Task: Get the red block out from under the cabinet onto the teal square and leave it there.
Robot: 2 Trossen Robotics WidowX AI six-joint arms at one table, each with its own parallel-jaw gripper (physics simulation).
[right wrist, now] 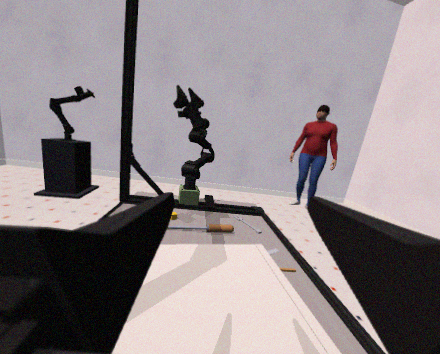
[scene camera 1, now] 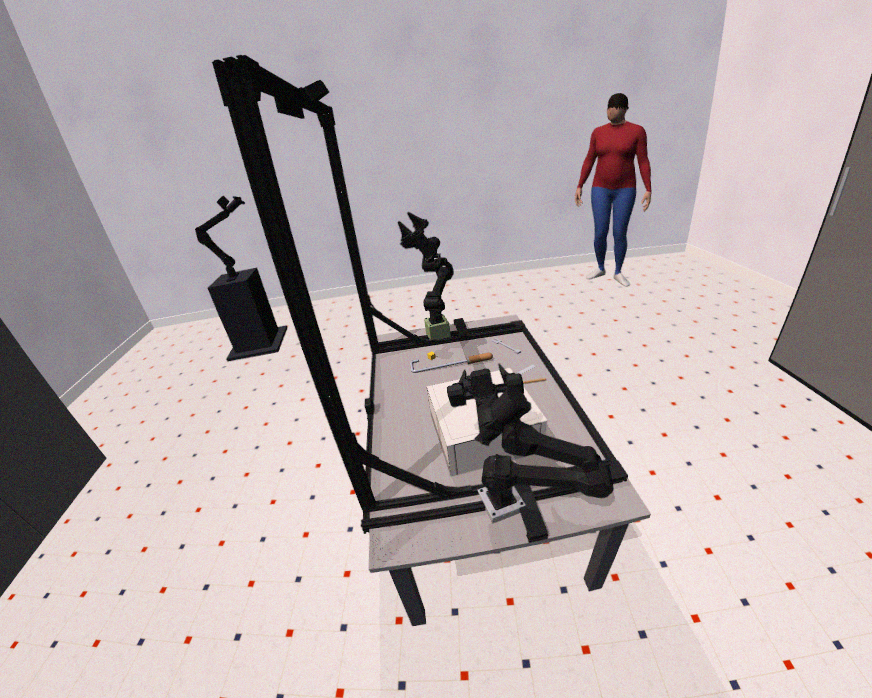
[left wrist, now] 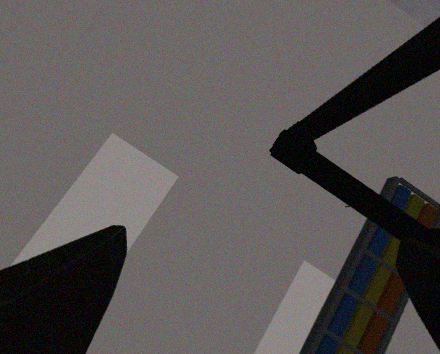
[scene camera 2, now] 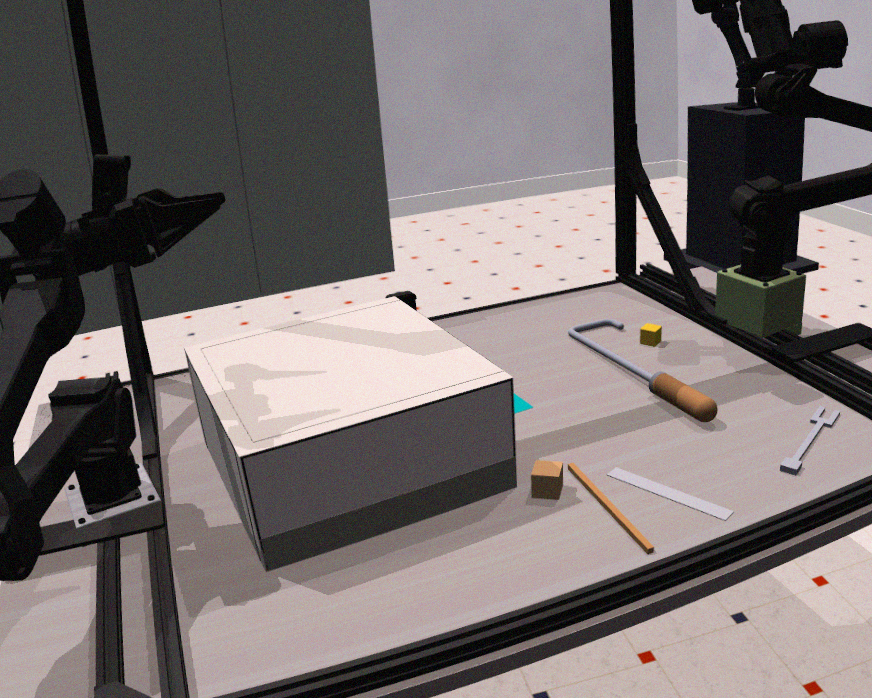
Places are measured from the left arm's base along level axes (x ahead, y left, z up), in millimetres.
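Pixels of known places: left gripper, between the fingertips: (right wrist: 183, 86) (scene camera 1: 403, 216) (left wrist: 261, 245); right gripper, between the fingertips: (right wrist: 240, 200) (scene camera 1: 481, 367) (scene camera 2: 222, 199); left arm's base, origin of its link: (right wrist: 189, 187) (scene camera 1: 436, 320) (scene camera 2: 761, 273); right arm's base, origin of its link: (scene camera 1: 501, 497) (scene camera 2: 110, 493).
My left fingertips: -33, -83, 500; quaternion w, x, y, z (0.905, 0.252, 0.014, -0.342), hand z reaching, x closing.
Ahead of a thing's pixels: the offset from my left fingertips to its top centre, as dx, dy, dz. "spot": to the spot under its first point.
The white cabinet @[+718, +48, -463] (scene camera 1: 442, 418) (scene camera 2: 349, 363) (right wrist: 200, 285), a low box with grey sides, stands on the table. The red block does not show in any view; the space under the cabinet is hidden. A corner of the teal square @[spot: +468, +49, -597] (scene camera 2: 520, 404) shows behind the cabinet's right edge in scene camera 2. A hooked rod with a wooden handle @[spot: +322, +193, -570] (scene camera 1: 480, 357) (scene camera 2: 683, 396) (right wrist: 220, 228) lies on the table beyond the cabinet. My right gripper (scene camera 1: 482, 369) (right wrist: 240, 200) is open and empty above the cabinet. My left gripper (scene camera 1: 408, 219) (left wrist: 261, 245) (right wrist: 183, 86) is open and empty, raised high at the far end.
A yellow cube @[+195, +5, -573] (scene camera 1: 431, 355) (scene camera 2: 650, 334) lies near the hook. A tan block @[+560, +235, -568] (scene camera 2: 546, 480) stands by the cabinet's corner, beside an orange stick @[+528, +299, -591] (scene camera 2: 610, 509) and a pale strip @[+458, +319, -597] (scene camera 2: 669, 493). A forked grey tool @[+244, +348, -590] (scene camera 2: 807, 443) lies farther right. Black frame posts (scene camera 2: 624, 145) rise at the table's edge.
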